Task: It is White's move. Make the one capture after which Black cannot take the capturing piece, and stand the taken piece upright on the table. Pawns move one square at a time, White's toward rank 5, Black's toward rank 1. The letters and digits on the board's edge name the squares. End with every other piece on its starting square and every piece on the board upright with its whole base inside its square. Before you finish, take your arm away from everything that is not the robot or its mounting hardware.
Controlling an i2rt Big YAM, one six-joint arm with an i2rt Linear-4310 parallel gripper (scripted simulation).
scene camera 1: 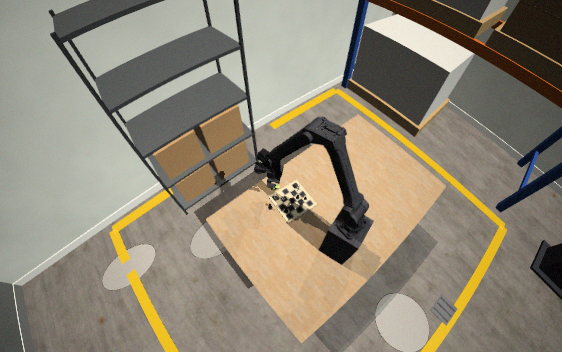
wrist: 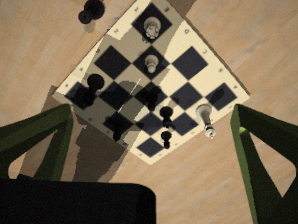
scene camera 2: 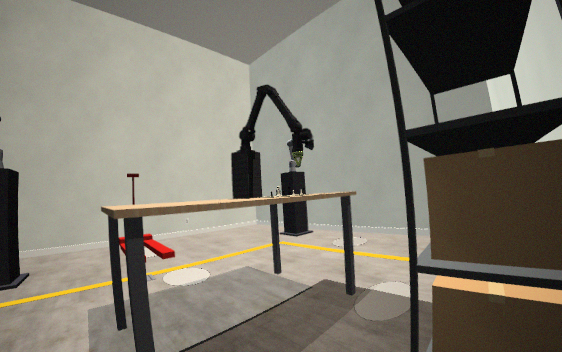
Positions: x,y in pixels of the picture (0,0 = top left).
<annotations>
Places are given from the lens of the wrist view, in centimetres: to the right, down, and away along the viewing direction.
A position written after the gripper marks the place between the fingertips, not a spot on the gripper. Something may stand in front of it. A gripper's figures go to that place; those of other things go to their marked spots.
gripper [wrist: 151,112]: 0, 0, 13
chessboard [wrist: 188,74]: 5, -5, 32
</annotations>
